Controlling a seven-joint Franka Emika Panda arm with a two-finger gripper.
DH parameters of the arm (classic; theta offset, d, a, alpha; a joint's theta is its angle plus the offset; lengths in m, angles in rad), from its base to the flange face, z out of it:
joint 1: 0 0.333 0 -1.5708
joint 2: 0 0 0 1.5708
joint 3: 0 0.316 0.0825 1.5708
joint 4: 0 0 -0.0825 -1.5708
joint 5: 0 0.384 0 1.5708
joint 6: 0 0 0.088 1.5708
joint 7: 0 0.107 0 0
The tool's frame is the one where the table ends.
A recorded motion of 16 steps. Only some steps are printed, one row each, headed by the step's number.
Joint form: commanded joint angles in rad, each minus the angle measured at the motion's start. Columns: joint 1, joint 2, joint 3, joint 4, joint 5, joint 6, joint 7.
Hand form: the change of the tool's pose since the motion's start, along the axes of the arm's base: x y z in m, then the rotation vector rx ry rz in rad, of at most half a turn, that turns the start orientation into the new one. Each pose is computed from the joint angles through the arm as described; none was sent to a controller.
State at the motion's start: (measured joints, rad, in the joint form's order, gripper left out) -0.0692 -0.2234 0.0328 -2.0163 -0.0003 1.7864 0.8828
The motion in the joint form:
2: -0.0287 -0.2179 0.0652 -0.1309 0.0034 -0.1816 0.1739
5: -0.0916 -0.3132 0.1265 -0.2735 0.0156 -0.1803 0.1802
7: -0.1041 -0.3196 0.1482 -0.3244 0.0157 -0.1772 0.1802
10: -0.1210 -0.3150 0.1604 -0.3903 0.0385 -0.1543 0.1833
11: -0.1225 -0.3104 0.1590 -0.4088 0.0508 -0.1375 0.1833
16: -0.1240 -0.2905 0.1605 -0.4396 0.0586 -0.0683 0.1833
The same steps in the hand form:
2: -0.0817 0.0231 0.0200 -0.0384 0.0929 -0.1484
5: -0.1154 0.0260 -0.0111 -0.0682 0.1410 -0.1744
7: -0.1222 0.0287 -0.0327 -0.0831 0.1830 -0.1719
10: -0.1279 0.0270 -0.0634 -0.0687 0.2323 -0.1886
11: -0.1282 0.0262 -0.0723 -0.0554 0.2391 -0.1943
16: -0.1225 0.0251 -0.0891 -0.0452 0.2209 -0.1965

